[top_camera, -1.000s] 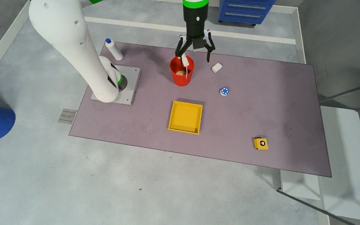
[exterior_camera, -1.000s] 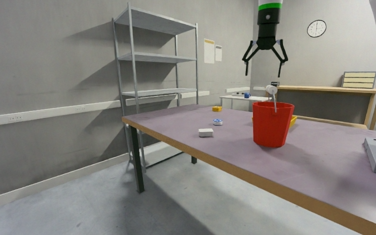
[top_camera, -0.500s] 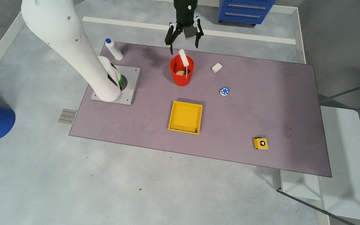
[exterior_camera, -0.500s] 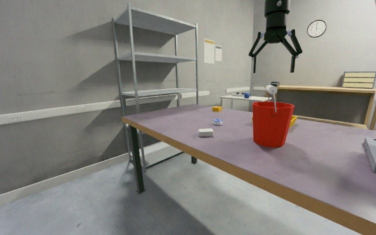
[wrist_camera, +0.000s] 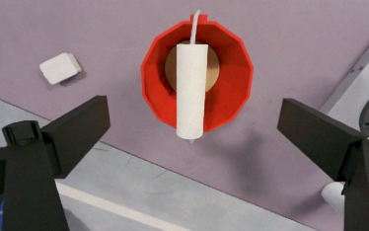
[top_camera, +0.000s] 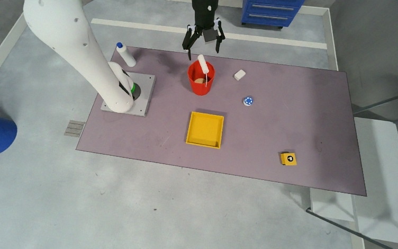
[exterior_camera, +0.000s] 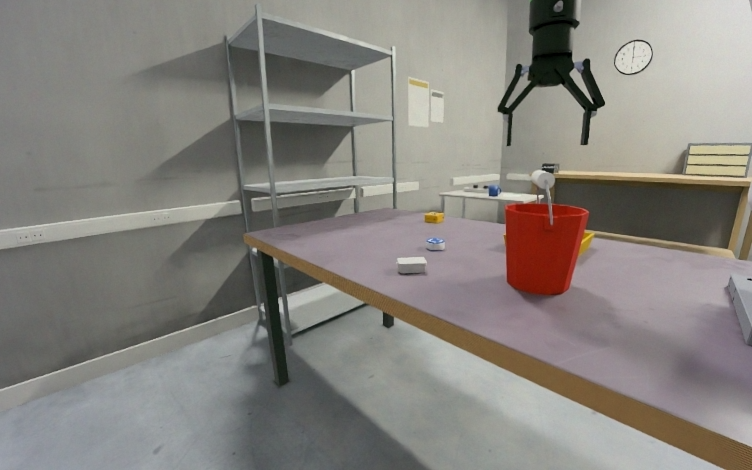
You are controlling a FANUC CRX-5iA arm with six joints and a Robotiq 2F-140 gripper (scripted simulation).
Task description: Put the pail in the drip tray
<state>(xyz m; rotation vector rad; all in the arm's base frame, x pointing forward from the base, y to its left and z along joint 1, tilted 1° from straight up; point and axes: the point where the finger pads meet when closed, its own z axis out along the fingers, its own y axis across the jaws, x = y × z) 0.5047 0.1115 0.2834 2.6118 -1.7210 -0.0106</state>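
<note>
Right now the white handle grip is 110 mm below my hand. Round my hand: white block: 300 mm below, 270 mm ahead, 120 mm to the left; yellow drip tray: 330 mm to the right, 310 mm below, 50 mm ahead; red pail: 170 mm below, 10 mm behind.
</note>
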